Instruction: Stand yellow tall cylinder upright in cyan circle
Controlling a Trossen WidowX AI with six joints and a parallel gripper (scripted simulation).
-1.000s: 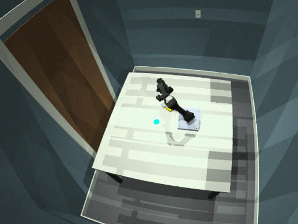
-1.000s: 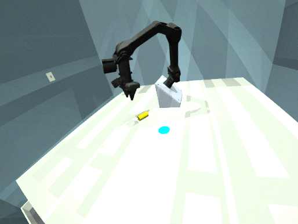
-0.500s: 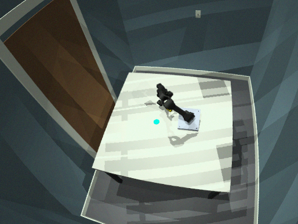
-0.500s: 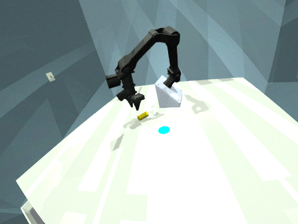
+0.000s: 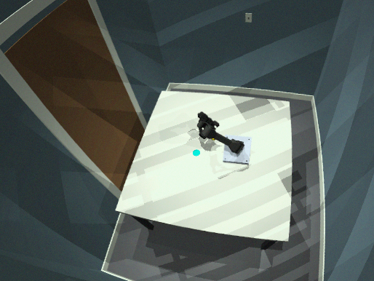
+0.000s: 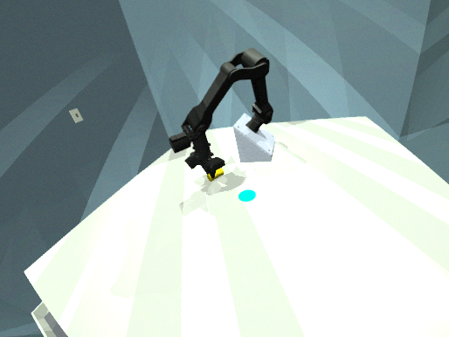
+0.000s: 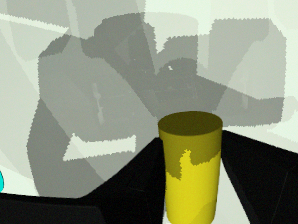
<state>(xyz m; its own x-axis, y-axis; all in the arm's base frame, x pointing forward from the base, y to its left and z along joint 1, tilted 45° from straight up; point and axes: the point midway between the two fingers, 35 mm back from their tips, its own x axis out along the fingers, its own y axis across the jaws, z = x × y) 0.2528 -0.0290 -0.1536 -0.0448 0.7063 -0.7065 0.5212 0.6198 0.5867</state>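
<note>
Now: gripper tip 170 mm to the right of the cyan circle, 80 mm short of it and 20 mm above it. The rest, counted from my gripper tip: yellow cylinder: 20 mm behind, 10 mm to the left.
</note>
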